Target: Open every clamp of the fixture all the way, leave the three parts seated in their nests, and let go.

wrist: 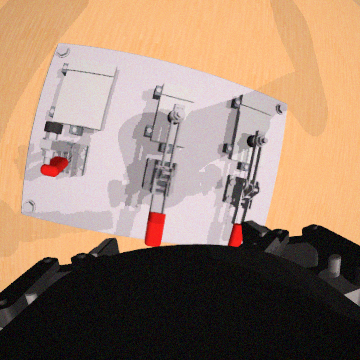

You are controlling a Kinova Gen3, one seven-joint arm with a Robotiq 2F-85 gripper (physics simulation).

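Frame: origin at the arm's base, x left, y ahead, z down, level; metres.
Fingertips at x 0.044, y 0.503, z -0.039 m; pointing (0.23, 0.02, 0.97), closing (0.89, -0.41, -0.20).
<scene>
A point is followed by its place in that frame.
The light grey fixture plate (pixel 132 75) {x -0.030, y 0.359, z 0.105 m} bears three clamps and three pale parts. The left clamp (pixel 62 155) {x -0.074, y 0.477, z 0.069 m} has its arm raised, its black tip by the near edge of the left part (pixel 85 97) {x -0.072, y 0.407, z 0.084 m} and its red handle standing up; that part is uncovered. The middle clamp (pixel 162 175) {x 0.034, y 0.466, z 0.045 m} has its arm over the middle part (pixel 164 120) {x 0.024, y 0.407, z 0.079 m}, its red handle pointing to the near edge. The right clamp (pixel 242 190) {x 0.140, y 0.457, z 0.071 m} likewise reaches over the right part (pixel 245 125) {x 0.128, y 0.375, z 0.089 m}. All three parts sit in their nests. My gripper (pixel 180 244) {x 0.044, y 0.504, z -0.039 m} is open and empty, its right finger beside the right red handle.
The wooden table top (pixel 325 190) {x 0.352, y 0.411, z 0.120 m} surrounds the plate. Bolt heads (pixel 63 52) {x -0.129, y 0.353, z 0.099 m} show at the plate's corners. Shadows fall across plate and table. The black gripper body hides the lower part of the view and the plate's near right corner.
</scene>
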